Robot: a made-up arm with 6 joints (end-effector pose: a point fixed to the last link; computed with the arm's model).
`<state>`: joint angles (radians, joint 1 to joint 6).
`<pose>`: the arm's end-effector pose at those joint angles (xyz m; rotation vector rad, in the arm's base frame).
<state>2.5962 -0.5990 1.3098 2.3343 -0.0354 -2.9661</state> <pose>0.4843 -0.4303 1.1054 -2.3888 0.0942 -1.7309</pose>
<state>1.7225 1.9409 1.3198 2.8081 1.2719 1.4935</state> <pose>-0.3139 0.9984 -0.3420 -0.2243 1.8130 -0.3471</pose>
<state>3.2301 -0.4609 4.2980 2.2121 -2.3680 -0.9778</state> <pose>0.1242 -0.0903 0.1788 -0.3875 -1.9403 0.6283</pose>
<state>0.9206 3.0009 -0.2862 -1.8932 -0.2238 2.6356</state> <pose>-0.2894 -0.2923 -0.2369 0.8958 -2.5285 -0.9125</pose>
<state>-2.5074 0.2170 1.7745 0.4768 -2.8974 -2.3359</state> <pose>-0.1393 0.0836 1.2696 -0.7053 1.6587 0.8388</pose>
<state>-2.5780 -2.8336 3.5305 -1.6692 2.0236 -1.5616</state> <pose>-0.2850 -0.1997 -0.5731 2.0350 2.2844 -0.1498</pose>
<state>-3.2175 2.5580 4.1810 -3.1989 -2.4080 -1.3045</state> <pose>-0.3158 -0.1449 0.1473 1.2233 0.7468 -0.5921</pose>
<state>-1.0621 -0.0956 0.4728 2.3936 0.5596 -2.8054</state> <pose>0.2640 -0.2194 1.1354 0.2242 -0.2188 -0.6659</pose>
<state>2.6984 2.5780 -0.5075 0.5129 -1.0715 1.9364</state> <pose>0.2323 0.0524 -0.4935 0.4725 -0.7698 0.3942</pose>
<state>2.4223 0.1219 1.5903 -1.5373 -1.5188 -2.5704</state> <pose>-0.2193 0.1995 1.2585 1.1125 -2.6264 -0.5983</pose>
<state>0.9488 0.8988 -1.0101 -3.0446 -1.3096 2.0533</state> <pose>0.0354 0.3376 0.0381 0.6799 1.0238 0.5921</pose>
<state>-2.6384 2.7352 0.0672 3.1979 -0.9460 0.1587</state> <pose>0.2788 -0.0388 -0.6570 -0.5450 1.3439 0.5115</pose>
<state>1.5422 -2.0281 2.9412 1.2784 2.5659 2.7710</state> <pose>0.0410 -0.2670 -0.5969 0.0279 -2.1201 -0.0657</pose>
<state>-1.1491 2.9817 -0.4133 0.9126 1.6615 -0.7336</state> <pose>-0.2749 0.3607 -0.4673 2.2200 0.8229 -0.6027</pose>
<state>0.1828 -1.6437 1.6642 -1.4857 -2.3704 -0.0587</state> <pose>-1.1388 -0.2251 0.1754 -1.3468 -0.8677 0.6169</pose>
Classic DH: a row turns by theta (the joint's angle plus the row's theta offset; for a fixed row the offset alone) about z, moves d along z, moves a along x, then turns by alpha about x. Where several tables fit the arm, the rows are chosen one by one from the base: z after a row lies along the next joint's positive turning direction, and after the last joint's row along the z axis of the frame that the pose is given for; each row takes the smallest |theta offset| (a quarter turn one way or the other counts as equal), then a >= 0, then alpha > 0; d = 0 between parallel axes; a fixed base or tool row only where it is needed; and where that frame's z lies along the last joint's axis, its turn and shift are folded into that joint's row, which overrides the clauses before.
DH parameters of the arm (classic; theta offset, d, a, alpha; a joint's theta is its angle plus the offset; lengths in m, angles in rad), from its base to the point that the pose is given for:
joint 1: 0 0.1413 0 -1.5708
joint 2: -1.5708 0 0.6185 3.1416
joint 3: 0 0 0 -1.5708
joint 4: 0 -0.5233 0 1.5708
joint 5: 0 0.1687 0 -1.5708
joint 6: 1.5708 0 0 1.5708
tool (fixed): -1.5708 0 0 0

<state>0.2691 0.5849 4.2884 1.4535 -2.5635 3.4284</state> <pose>-0.0064 -0.0222 0.2364 -1.6574 -0.0780 -0.7338</pose>
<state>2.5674 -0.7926 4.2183 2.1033 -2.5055 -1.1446</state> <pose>0.0775 -0.1521 0.1181 -0.6884 -1.3621 0.1127</pose>
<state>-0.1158 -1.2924 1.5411 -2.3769 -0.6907 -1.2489</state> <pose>-1.0368 0.2432 0.5812 -0.0614 0.7125 2.4258</pose>
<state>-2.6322 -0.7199 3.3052 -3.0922 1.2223 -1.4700</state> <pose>0.7337 0.2168 0.2071 1.4768 0.1281 0.6974</pose>
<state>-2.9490 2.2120 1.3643 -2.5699 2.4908 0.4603</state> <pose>-0.7320 -0.2873 -0.6814 -0.0075 -0.2773 0.5249</pose>
